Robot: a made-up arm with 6 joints.
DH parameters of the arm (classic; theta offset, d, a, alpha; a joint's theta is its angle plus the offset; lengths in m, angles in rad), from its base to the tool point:
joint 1: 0 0.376 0 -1.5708
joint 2: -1.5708 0 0.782 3.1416
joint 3: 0 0 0 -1.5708
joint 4: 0 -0.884 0 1.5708
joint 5: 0 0.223 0 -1.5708
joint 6: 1.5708 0 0 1.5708
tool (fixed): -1.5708 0 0 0
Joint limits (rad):
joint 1: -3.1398..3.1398
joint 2: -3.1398..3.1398
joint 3: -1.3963..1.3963
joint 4: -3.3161..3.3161
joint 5: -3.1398..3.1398
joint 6: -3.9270..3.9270
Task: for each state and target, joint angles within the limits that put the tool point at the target. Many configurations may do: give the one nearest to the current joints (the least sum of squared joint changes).
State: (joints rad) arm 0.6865 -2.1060 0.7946 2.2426 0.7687 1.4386
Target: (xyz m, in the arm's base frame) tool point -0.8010 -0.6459 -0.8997
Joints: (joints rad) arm 0.8096 -2.7305 0.8808 2.2175 0.7687 1.4386
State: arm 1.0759 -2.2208 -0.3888 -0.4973 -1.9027 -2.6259
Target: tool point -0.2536 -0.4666 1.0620
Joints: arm 0.7217 -1.7858 -0.3731 -0.6103 -1.9027 -2.6259
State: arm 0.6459 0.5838 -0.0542 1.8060 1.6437 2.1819
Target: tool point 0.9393 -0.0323 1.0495
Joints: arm -0.0521 0.0442 -0.3207 1.6456 1.6437 2.1819
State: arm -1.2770 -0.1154 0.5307 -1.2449 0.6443 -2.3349
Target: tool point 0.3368 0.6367 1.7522
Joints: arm -2.0852 -0.9265 0.9945 -1.4806 0.6443 -2.3349
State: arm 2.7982 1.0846 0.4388 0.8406 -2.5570 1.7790
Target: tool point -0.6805 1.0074 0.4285
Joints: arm 2.3093 0.6900 -0.1280 0.6688 -2.5570 1.7790
